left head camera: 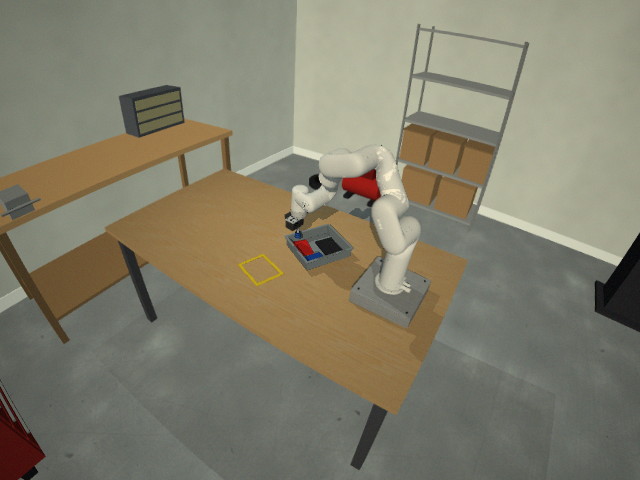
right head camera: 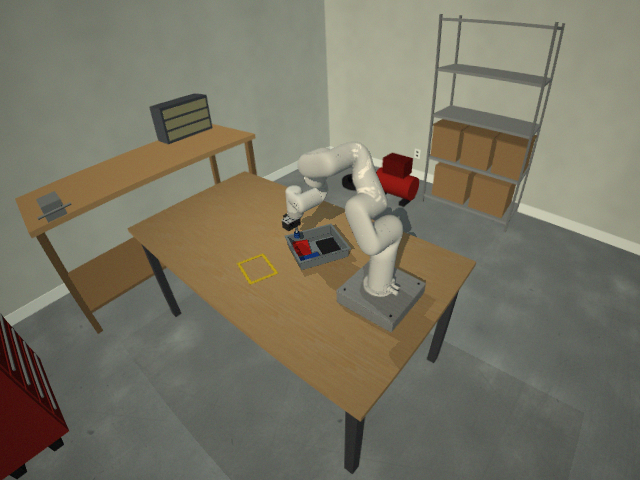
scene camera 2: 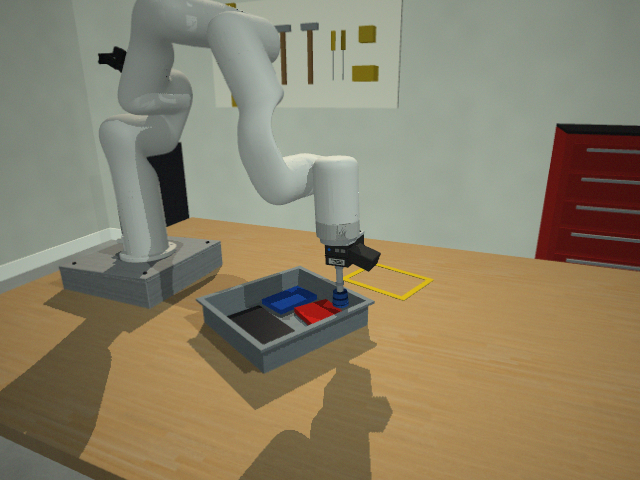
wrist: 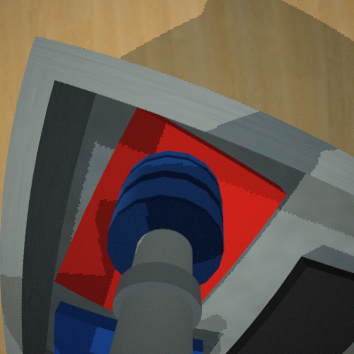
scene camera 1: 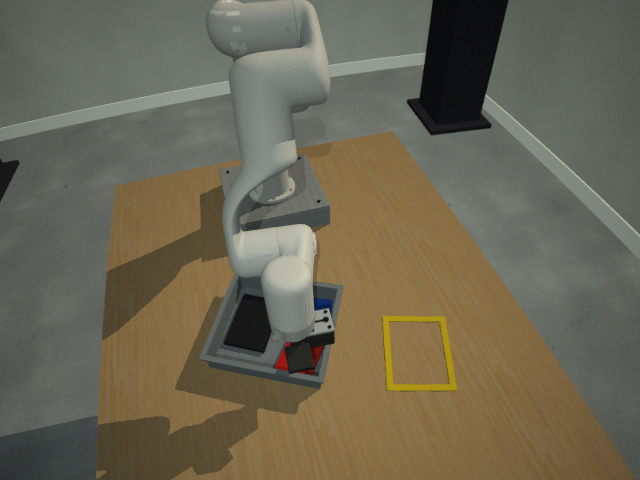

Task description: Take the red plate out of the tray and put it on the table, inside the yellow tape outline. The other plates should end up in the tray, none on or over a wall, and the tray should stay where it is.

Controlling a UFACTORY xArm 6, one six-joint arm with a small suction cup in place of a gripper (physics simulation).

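Places are measured from the arm's base along level axes (x ahead, y left, z up), in millimetres.
Where they show: hand, its tool point: (left head camera: 297,236) (right head camera: 297,236) (scene camera 2: 340,304) (wrist: 170,197); arm's base, origin of its link: (left head camera: 389,283) (right head camera: 379,285) (scene camera 2: 149,253) (scene camera 1: 271,189).
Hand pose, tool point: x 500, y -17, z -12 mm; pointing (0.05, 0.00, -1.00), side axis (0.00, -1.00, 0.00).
Each offset is from my tool point to the top centre of the thing.
My suction cup (left head camera: 298,235) (right head camera: 297,234) (scene camera 2: 340,298) (wrist: 165,220) is open, holding nothing, and seems to hang a little above the red plate @[35 mm down, 40 mm back, 12 mm left] (left head camera: 303,247) (right head camera: 302,248) (scene camera 1: 282,360) (scene camera 2: 314,312) (wrist: 245,210). That plate lies in a corner of the grey tray @[1 mm up, 101 mm back, 31 mm right] (left head camera: 330,260) (scene camera 1: 258,372) (scene camera 2: 310,341). The blue plate @[35 mm down, 136 mm back, 46 mm left] (scene camera 1: 324,303) (scene camera 2: 289,299) (wrist: 75,330) lies beside it. The black plate @[36 mm down, 134 mm back, 77 mm right] (left head camera: 328,245) (scene camera 1: 248,325) (scene camera 2: 261,324) (wrist: 320,305) lies along another side. The yellow tape outline (left head camera: 248,275) (scene camera 1: 387,356) (scene camera 2: 418,289) is apart from the tray. The wrist hides the cup in scene camera 1.
The tray walls stand close around the cup. The arm's grey base block (left head camera: 369,295) (scene camera 1: 289,219) (scene camera 2: 108,284) stands on the table behind the tray. A side bench (left head camera: 103,155) with a drawer box (left head camera: 157,111) stands beyond the table in the left head view.
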